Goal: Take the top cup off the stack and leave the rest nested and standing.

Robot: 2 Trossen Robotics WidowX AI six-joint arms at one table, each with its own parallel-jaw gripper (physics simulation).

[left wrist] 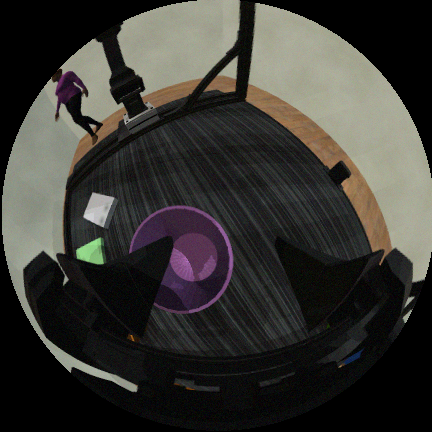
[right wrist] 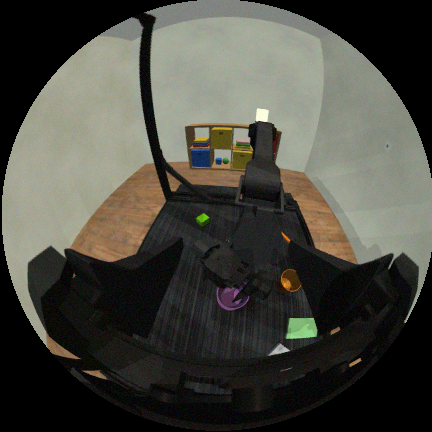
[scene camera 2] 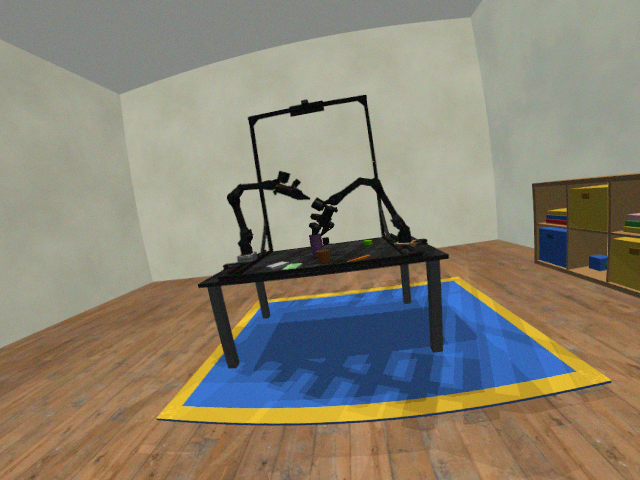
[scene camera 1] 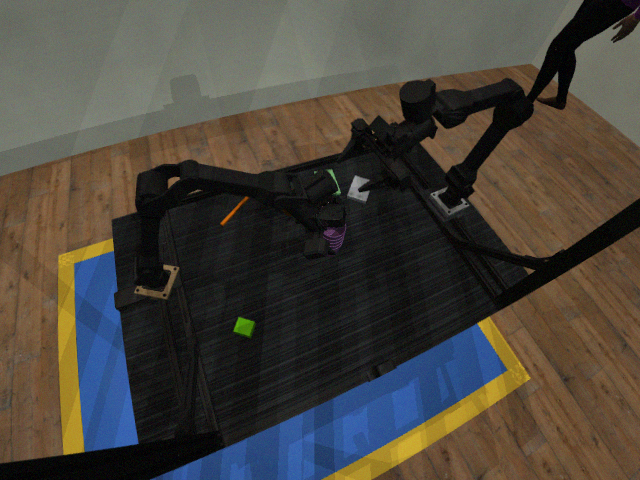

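Where they show: left gripper, fingertip midpoint: [left wrist: 224, 241] [right wrist: 217, 290] [scene camera 1: 336, 240]; right gripper, fingertip midpoint: [right wrist: 237, 244] [scene camera 2: 309, 198] [scene camera 1: 347, 176]; left arm's base, origin of the base link: [scene camera 2: 405, 241] [scene camera 1: 156, 279]; right arm's base, origin of the base link: [left wrist: 137, 110] [scene camera 2: 246, 254] [scene camera 1: 450, 199].
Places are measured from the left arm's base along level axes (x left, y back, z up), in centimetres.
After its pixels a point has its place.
Observation:
A stack of nested purple cups [scene camera 1: 334, 240] [scene camera 2: 315, 244] [right wrist: 231, 298] stands upright on the dark table [scene camera 1: 310, 320] {x -3.5, y -45.1, z -2.9 cm}. The left wrist view looks into the open mouth of the top cup [left wrist: 202, 223] {x 18.5, y -50.4, z 8.0 cm}. My left gripper [left wrist: 224, 241] {x 16.7, y -48.9, z 8.1 cm} is open and empty, tilted at the stack's top. In the left wrist view one fingertip overlaps the cup's mouth and the other lies to the right, outside the rim. Whether either finger touches a cup is unclear. The lower cups are hidden in the left wrist view. My right gripper [scene camera 1: 353, 173] {x 18.6, y -48.6, z 31.7 cm} is open and empty, raised away from the stack.
An orange cup [scene camera 2: 323, 256] {x 36.2, y -31.1, z 0.6 cm} [right wrist: 290, 281] {x 35.2, y -30.9, z -2.0 cm} stands near the stack. A pale green piece [left wrist: 92, 251] {x 45.2, y -45.6, z -1.9 cm} [right wrist: 301, 328] {x 46.6, y -44.2, z -1.9 cm} and a white piece [scene camera 1: 358, 189] [left wrist: 100, 209] {x 44.1, y -55.3, z -1.4 cm} lie nearby. An orange stick [scene camera 1: 234, 210] {x 28.9, y -14.5, z -1.9 cm} and a bright green block [scene camera 1: 244, 327] {x -8.9, y -28.2, z -0.1 cm} [right wrist: 202, 219] {x -7.7, y -28.8, z -0.1 cm} lie farther off.

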